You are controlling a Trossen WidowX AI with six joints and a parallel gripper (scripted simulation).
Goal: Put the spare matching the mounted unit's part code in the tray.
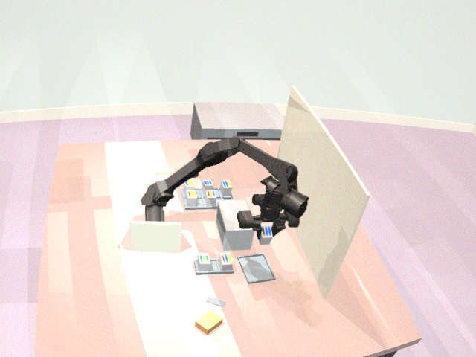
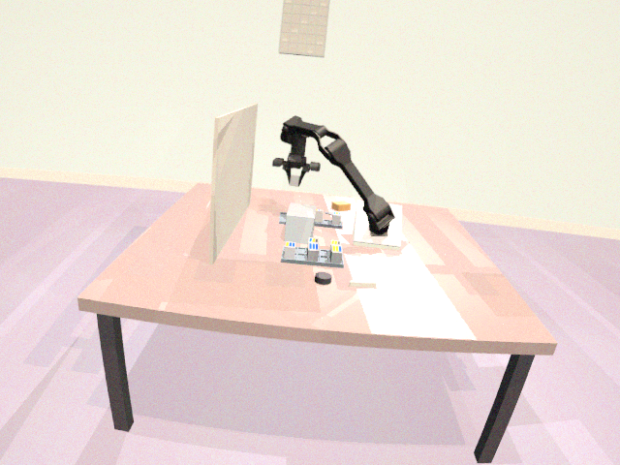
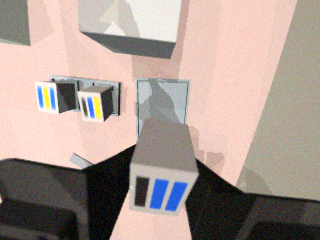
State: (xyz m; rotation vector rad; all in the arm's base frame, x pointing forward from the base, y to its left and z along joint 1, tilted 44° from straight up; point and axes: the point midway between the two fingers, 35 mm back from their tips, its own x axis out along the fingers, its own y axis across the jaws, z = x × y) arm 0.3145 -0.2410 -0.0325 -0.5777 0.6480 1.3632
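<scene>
The flat tray lies 14 cm below my gripper tip. Also, from my gripper tip: grey spare 3 cm above; tall beige panel 21 cm ahead, 17 cm to the left, 8 cm above; mounted unit 4 cm behind, 19 cm to the left, 9 cm below.
</scene>
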